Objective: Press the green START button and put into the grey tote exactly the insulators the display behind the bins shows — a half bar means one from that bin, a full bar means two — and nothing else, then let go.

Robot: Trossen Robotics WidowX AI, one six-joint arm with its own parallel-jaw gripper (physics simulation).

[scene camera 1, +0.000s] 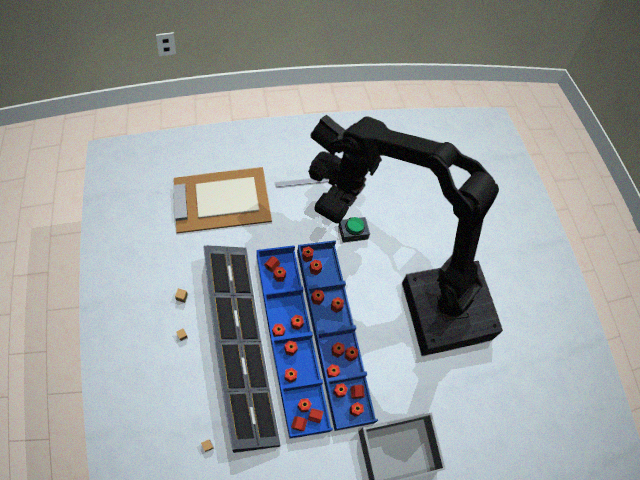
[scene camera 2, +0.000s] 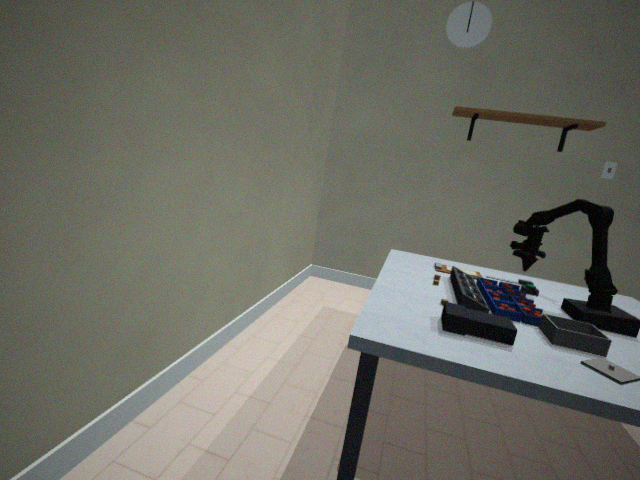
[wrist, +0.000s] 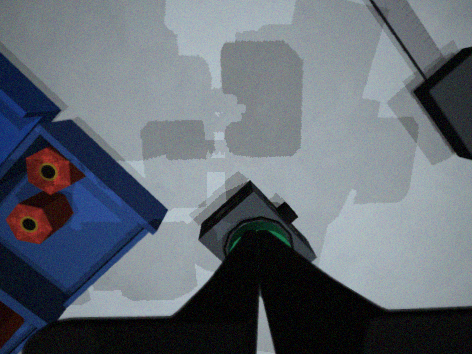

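Note:
My gripper (scene camera 2: 526,268) (wrist: 256,241) is shut and empty, pointing down above the green START button (scene camera 1: 355,225) (wrist: 280,237), whose dark housing (wrist: 242,206) sits on the table. The fingertips overlap part of the button in the wrist view; the arm hides them in scene camera 1. Two rows of blue bins (scene camera 1: 334,263) (wrist: 114,172) hold red hexagonal insulators (scene camera 1: 291,347) (wrist: 30,223), some on their sides. The display (scene camera 1: 235,447) (scene camera 2: 467,289) behind them has dark cells with thin orange outlines and short white marks between; no filled bar is discernible. The grey tote (scene camera 1: 435,441) (scene camera 2: 573,342) is empty inside.
A brown clipboard (scene camera 1: 222,225) and a ruler (scene camera 1: 297,183) lie beyond the bins. Small wooden cubes (scene camera 1: 180,295) lie behind the display. A black box (scene camera 2: 478,324) stands near the tote, and a flat pale plate (scene camera 2: 599,365) lies near the table edge.

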